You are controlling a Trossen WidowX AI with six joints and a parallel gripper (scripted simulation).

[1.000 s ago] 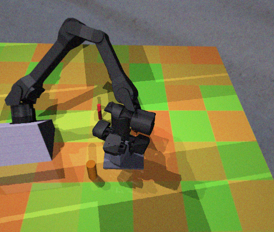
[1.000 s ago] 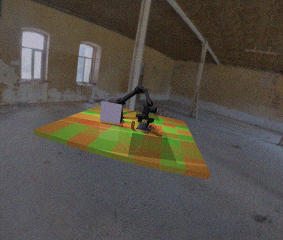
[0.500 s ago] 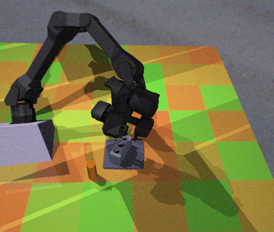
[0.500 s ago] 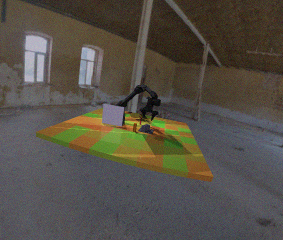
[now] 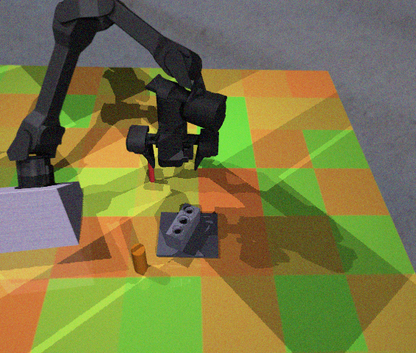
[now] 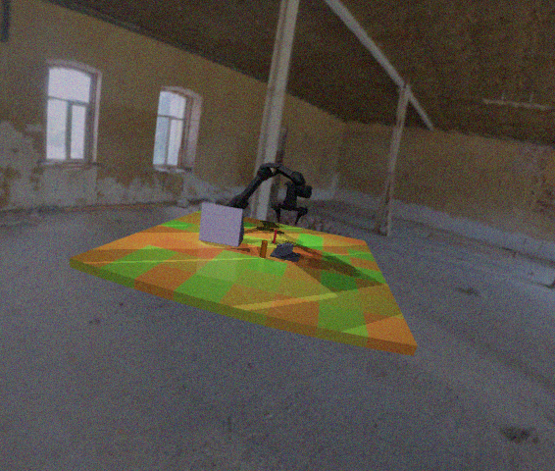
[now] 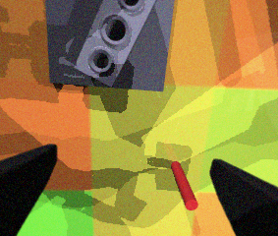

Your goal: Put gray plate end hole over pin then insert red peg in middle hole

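Right now the red peg is 110 mm below my gripper tip, 90 mm to the left of it and 60 mm behind it. Round my gripper tip: orange cylinder: 160 mm to the right, 110 mm below, 70 mm behind; gray plate: 100 mm below, 80 mm to the right, 20 mm ahead; dark square base: 140 mm below, 60 mm to the right, 30 mm ahead.
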